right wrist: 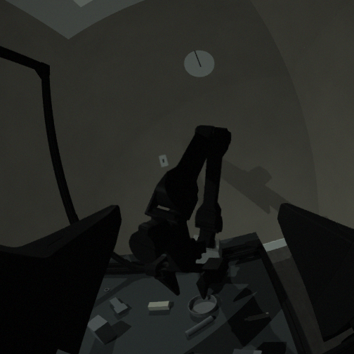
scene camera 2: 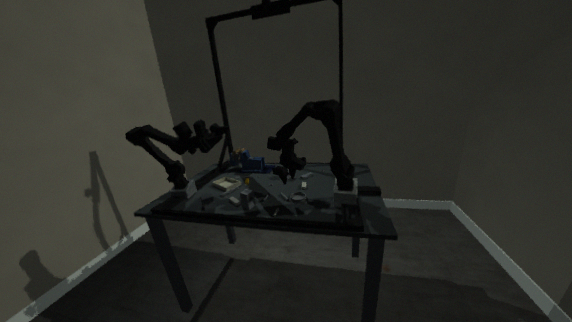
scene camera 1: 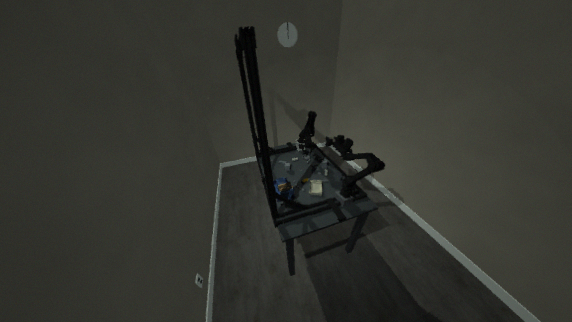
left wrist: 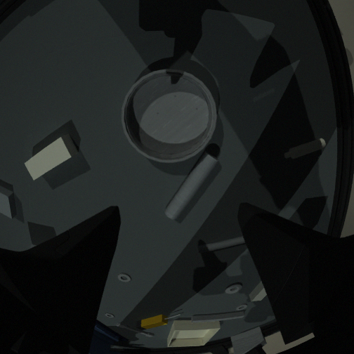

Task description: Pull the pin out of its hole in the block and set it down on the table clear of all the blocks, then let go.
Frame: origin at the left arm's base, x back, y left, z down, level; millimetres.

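Seen in the pictures: left gripper, fingertip midpoint: (scene camera 2: 288,181) (scene camera 1: 307,153); right gripper, fingertip midpoint: (scene camera 2: 225,131) (scene camera 1: 329,136); left arm's base, origin of the base link: (scene camera 2: 345,185) (scene camera 1: 300,141); right arm's base, origin of the base link: (scene camera 2: 181,185) (scene camera 1: 344,194).
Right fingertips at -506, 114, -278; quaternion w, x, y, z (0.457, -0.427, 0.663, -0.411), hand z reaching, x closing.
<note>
Pixels of each thing's middle, then the offset from my right fingertips to it, as dx, dy, dz.
- grey block, body centre: (scene camera 2: 247,199) +58, +4, +328
- pale block, body centre: (scene camera 2: 304,185) +276, -243, +360
- yellow piece, body centre: (scene camera 2: 246,182) -85, -234, +360
- blue object, body centre: (scene camera 2: 249,159) (scene camera 1: 283,186) -182, -466, +294
The grey cylindrical pin (left wrist: 192,187) (right wrist: 200,326) lies on its side on the table, one end close to the rim of a round dish (left wrist: 125,117). My left gripper (left wrist: 179,212) (right wrist: 190,296) is open above it, with nothing between the fingers. The grey block (scene camera 2: 245,198) (right wrist: 101,328) stands apart from the pin, nearer the table's front edge in scene camera 2; its hole is not clear. My right gripper (scene camera 2: 225,129) is open and empty, raised high over the table's other side.
A pale block (left wrist: 48,158) (right wrist: 159,305) (scene camera 2: 304,185) lies near the dish. Another rod (left wrist: 306,149) (right wrist: 257,316) and a thinner rod (left wrist: 225,244) lie on the table. A cream tray (left wrist: 187,342), a yellow piece (left wrist: 154,321) (scene camera 2: 247,181) and a blue object (scene camera 2: 253,164) are farther off.
</note>
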